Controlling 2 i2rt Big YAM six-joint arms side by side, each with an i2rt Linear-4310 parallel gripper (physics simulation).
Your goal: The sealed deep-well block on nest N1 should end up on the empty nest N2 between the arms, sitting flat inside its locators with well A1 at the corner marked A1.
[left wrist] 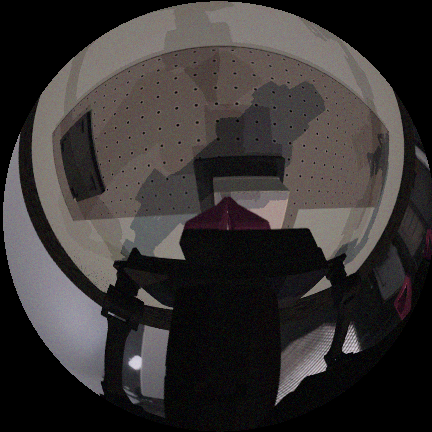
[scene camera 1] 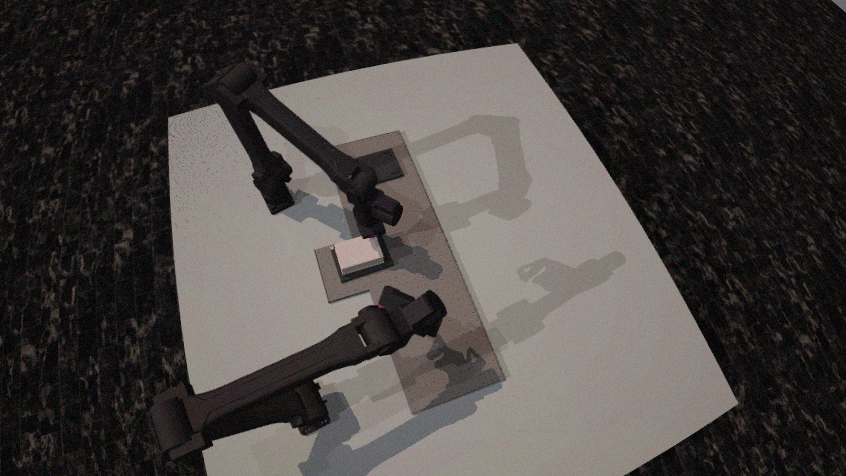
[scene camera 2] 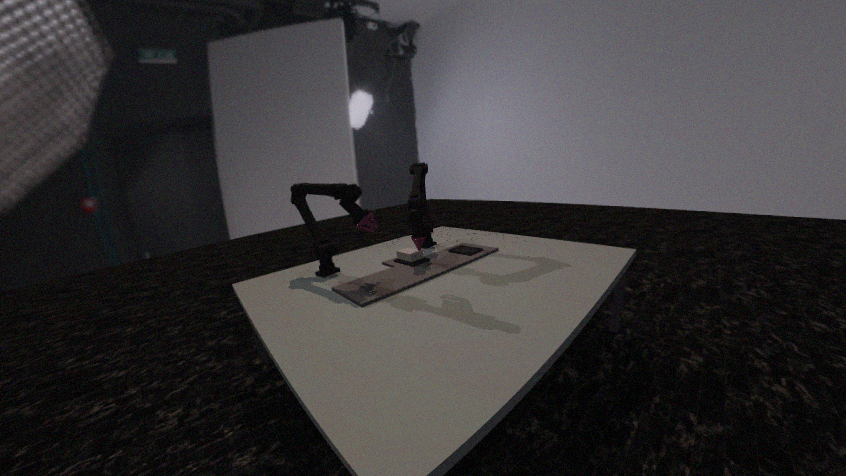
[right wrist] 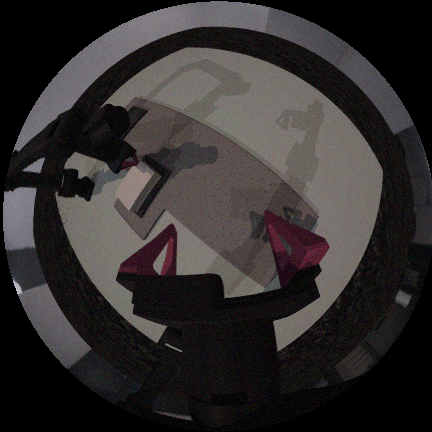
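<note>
The pale block [scene camera 1: 357, 253] [scene camera 2: 409, 254] [left wrist: 275, 205] [right wrist: 134, 187] stands on the dark nest N2 [scene camera 1: 387, 258] [left wrist: 240, 162] [right wrist: 164, 175] between the arms. In the left wrist view it looks offset to the right on the nest; I cannot tell whether it lies flat. The A1 mark is unreadable. The dark nest N1 [scene camera 1: 389, 164] [scene camera 2: 465, 249] [left wrist: 82, 157] holds no block. My left gripper [scene camera 1: 371, 235] [scene camera 2: 418, 243] [left wrist: 227, 201] is shut and empty, close by the block's upper edge in scene camera 1. My right gripper [right wrist: 218, 221] [scene camera 2: 366, 222] is open and empty, high above the board's lower part.
The perforated brown board [scene camera 1: 440, 254] [scene camera 2: 378, 284] [right wrist: 210, 185] lies on the white table [scene camera 1: 591, 331] [scene camera 2: 443, 367]. The left arm [scene camera 1: 301, 130] crosses over the board near N1. The right arm [scene camera 1: 283, 367] reaches over the table from the lower left in scene camera 1.
</note>
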